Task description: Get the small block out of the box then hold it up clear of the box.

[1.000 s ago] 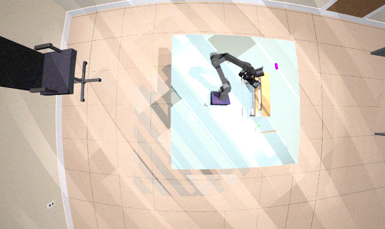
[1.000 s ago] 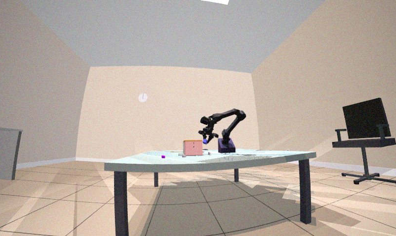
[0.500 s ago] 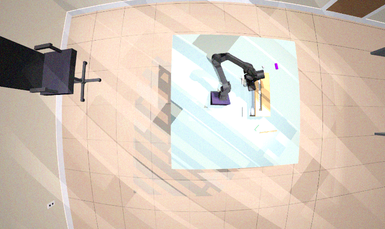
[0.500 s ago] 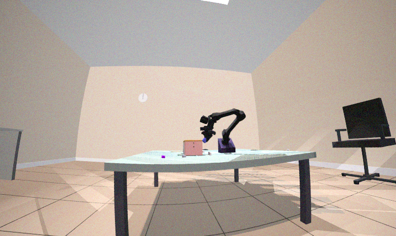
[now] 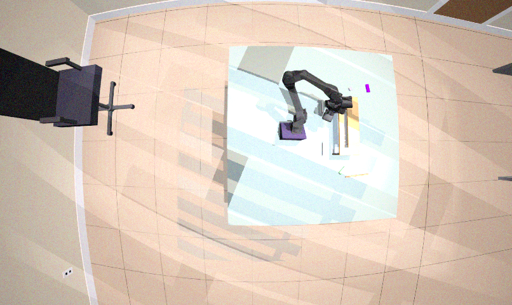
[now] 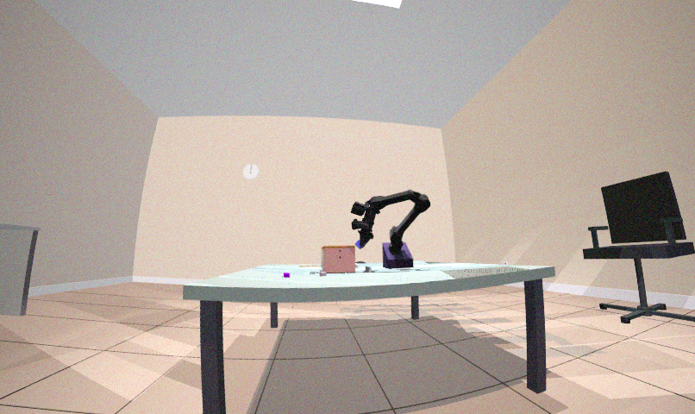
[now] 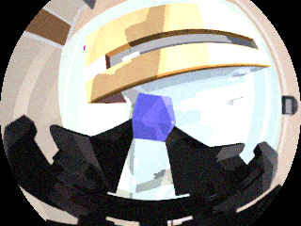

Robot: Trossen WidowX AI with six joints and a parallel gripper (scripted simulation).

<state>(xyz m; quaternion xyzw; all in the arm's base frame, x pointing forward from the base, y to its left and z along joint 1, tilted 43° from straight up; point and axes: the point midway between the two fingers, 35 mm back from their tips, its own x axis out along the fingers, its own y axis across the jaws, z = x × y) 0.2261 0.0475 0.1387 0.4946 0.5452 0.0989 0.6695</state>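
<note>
The blue block lies 10 mm ahead of my gripper tip, 10 mm to the right of it and 10 mm above it. The rest, counted from my gripper tip: green piece (100 mm ahead, 420 mm to the right, 120 mm below); orange box (70 mm ahead, 110 mm to the right, 60 mm below); magenta piece (360 mm ahead, 180 mm to the left, 120 mm below).
</note>
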